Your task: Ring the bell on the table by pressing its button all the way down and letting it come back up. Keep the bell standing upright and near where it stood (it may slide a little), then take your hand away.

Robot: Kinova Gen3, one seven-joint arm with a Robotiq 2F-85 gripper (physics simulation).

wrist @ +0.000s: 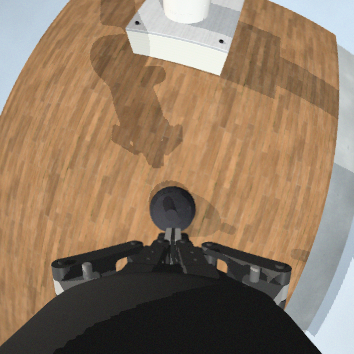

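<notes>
The bell is a dark, round, dome-like thing standing on the wooden table, near the middle of the wrist view, seen from above. A darker spot shows on its top; the button is hard to make out there. My gripper is shut with nothing between its fingers. Its fingertips appear at the lower edge of the bell in the view and overlap it slightly. They look to be above it; whether they touch it I cannot tell.
The robot's white base column stands on a metal-topped block at the top of the view. The wooden table has curved-looking edges at left and right. Shadows of the arm and gripper fall between the block and the bell.
</notes>
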